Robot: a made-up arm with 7 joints.
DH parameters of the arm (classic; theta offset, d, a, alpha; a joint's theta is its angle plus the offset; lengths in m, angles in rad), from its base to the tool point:
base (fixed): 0 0.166 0 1.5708
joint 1: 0 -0.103 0.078 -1.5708
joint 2: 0 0.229 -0.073 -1.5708
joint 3: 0 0.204 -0.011 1.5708
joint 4: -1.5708 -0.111 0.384 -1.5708
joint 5: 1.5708 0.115 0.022 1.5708
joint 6: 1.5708 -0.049 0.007 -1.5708
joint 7: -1.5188 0 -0.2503 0
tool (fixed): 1.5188 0.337 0 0
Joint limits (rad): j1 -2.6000..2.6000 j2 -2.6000..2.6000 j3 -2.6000..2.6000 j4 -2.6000..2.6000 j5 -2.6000..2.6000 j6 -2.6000..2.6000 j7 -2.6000..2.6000
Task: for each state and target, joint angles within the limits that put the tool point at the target. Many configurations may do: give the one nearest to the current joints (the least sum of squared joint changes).
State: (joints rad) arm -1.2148 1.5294 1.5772 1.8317 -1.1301 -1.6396 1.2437
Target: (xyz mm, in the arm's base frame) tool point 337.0 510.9 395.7
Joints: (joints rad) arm -1.7476 0.7193 1.6496 2.0095 -0.8192 -1.1789 1.4325
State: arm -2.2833 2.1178 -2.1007 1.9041 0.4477 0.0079 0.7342
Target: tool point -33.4 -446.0 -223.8
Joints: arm -2.5325 2.3566 -2.2883 1.8537 0.5404 -0.0472 0.7301
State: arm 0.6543 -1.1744 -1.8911 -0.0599 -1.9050 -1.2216 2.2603
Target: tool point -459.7 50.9 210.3
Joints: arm 0.9938 -0.9364 -1.8537 -0.6935 -1.7919 -1.5875 2.4150
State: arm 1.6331 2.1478 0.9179 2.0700 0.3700 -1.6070 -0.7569
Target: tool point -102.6 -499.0 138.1
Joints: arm 1.5821 2.2976 0.7294 2.0477 0.5378 -2.1264 -0.8273
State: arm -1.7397 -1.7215 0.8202 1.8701 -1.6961 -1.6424 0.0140
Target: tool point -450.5 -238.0 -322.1
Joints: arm -1.6899 -1.9474 0.5644 1.3596 -1.6936 -1.6183 0.0361
